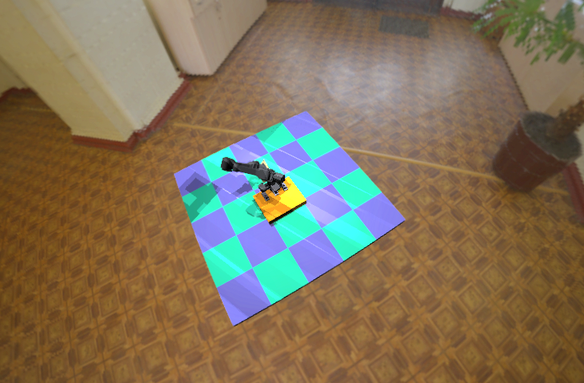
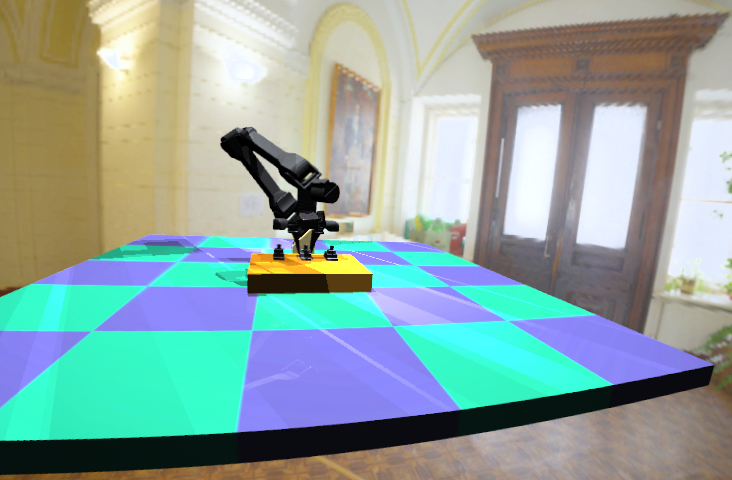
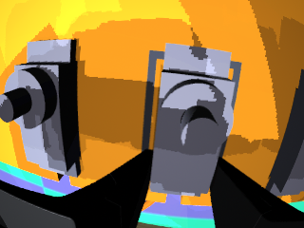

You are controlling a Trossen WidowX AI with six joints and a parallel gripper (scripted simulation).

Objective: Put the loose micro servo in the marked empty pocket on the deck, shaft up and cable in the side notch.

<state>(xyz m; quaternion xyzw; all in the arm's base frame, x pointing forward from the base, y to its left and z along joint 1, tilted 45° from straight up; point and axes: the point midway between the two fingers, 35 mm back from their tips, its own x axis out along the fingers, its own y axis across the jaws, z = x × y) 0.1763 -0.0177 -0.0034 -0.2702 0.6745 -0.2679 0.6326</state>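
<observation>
The orange deck is 12 cm ahead of my gripper tip and 3 cm below it.
</observation>
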